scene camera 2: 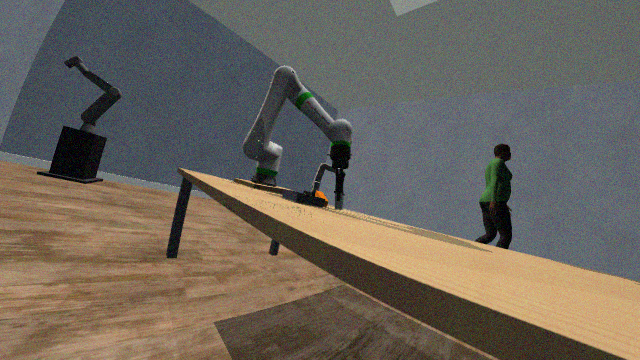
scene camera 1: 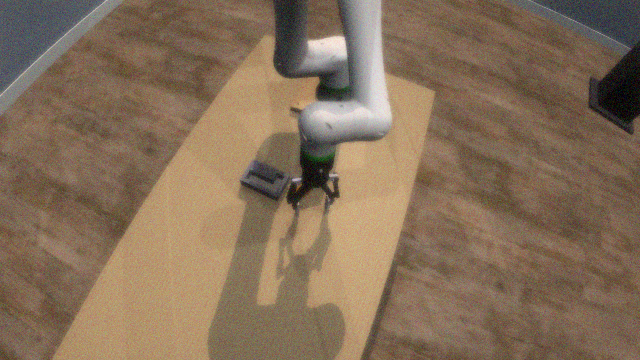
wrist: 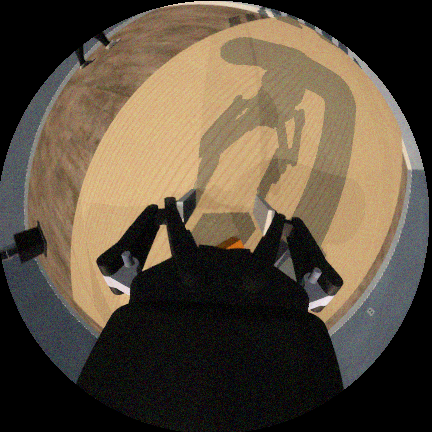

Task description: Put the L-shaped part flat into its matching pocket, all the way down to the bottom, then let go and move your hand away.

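Seen in the pictures: gripper, fingertip midpoint: (scene camera 2: 339, 209) (scene camera 1: 311, 212) (wrist: 224, 200); arm's base, link origin: (scene camera 2: 264, 184) (scene camera 1: 334, 93).
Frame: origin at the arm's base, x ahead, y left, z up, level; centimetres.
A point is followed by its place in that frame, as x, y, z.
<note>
The orange L-shaped part (scene camera 2: 321, 197) @(41.0, 13.0, 0.7) (wrist: 233, 244) @(43.7, 14.6, 0.2) is mostly hidden behind the gripper; a small piece of it shows at the edge of the gripper body in the wrist view. My gripper (scene camera 1: 312, 205) @(46.8, 19.8, -2.7) (scene camera 2: 339, 204) @(46.8, 19.8, -2.7) (wrist: 224, 200) @(46.8, 19.8, -2.7) points down, its fingertips low over the table. The fingers stand partly open, with a gap between the pads; no contact with the part is visible. The dark grey pocket block (scene camera 1: 256, 188) @(51.1, 0.8, -0.2) (scene camera 2: 306, 199) @(51.3, -1.0, -1.2) (wrist: 287, 264) @(48.1, 3.1, -2.5) lies just left of the gripper in the first scene view, close to the left finger. Its recess faces up.
The wooden table (scene camera 1: 175, 240) @(80.0, -10.6, -3.0) (scene camera 2: 400, 250) @(97.1, -15.8, -3.0) (wrist: 150, 145) @(44.1, 35.4, -3.0) carries the arm and its shadow. A second robot's black pedestal (scene camera 1: 622, 90) (scene camera 2: 79, 154) (wrist: 31, 242) stands off the table. A person in green (scene camera 2: 496, 185) is beyond the table.
</note>
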